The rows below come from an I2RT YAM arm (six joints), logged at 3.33 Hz.
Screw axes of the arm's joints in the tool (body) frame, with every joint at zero. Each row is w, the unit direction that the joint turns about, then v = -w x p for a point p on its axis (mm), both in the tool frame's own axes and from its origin. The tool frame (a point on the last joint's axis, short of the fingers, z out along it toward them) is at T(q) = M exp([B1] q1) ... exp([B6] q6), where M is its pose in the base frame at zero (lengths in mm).
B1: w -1 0 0 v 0.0 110.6 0.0
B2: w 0 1 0 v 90.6 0.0 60.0
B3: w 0 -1 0 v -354.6 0.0 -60.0
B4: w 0 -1 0 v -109.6 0.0 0.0
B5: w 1 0 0 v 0.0 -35.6 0.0
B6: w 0 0 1 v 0.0 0.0 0.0
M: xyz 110.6 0.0 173.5 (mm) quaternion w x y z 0.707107 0 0.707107 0
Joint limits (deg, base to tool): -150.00..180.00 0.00..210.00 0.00..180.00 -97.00..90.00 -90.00..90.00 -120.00..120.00
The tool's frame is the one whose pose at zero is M.
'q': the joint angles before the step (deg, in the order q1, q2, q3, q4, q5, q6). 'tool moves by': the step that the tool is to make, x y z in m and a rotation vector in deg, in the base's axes. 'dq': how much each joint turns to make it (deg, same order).
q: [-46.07, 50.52, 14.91, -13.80, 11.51, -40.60]
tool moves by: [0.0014, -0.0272, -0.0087, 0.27, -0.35, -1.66]
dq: [-6.40, 10.24, 1.16, 9.67, -3.44, -3.34]
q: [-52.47, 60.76, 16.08, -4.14, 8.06, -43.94]
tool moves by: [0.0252, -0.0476, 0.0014, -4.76, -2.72, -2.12]
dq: [-2.15, 16.17, 7.03, 14.65, 0.44, -0.47]
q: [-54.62, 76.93, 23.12, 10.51, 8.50, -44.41]
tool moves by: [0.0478, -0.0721, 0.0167, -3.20, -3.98, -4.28]
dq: [-0.27, 17.01, 18.24, 3.06, 2.10, 3.75]
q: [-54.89, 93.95, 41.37, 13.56, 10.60, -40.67]
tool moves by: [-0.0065, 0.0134, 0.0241, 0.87, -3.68, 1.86]
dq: [0.03, -7.03, -0.78, -5.10, -3.61, 1.63]
